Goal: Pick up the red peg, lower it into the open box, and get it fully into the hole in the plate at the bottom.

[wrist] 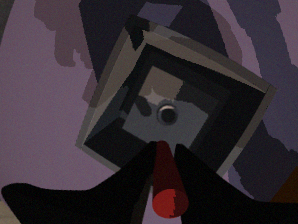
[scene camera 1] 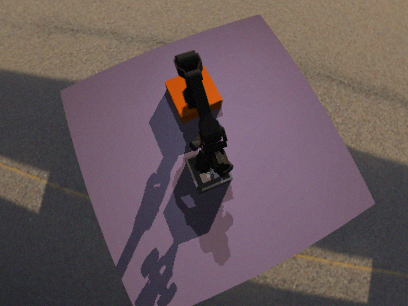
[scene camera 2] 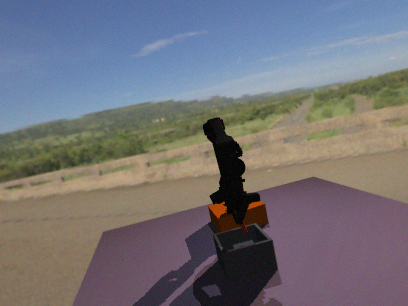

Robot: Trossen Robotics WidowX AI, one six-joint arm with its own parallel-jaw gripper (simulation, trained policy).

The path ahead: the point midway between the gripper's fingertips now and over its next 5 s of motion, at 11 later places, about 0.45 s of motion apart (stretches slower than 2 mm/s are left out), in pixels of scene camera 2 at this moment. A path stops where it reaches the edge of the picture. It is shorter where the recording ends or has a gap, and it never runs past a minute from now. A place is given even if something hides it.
The gripper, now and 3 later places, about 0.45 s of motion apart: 239, 224; 236, 237; 235, 246; 231, 247
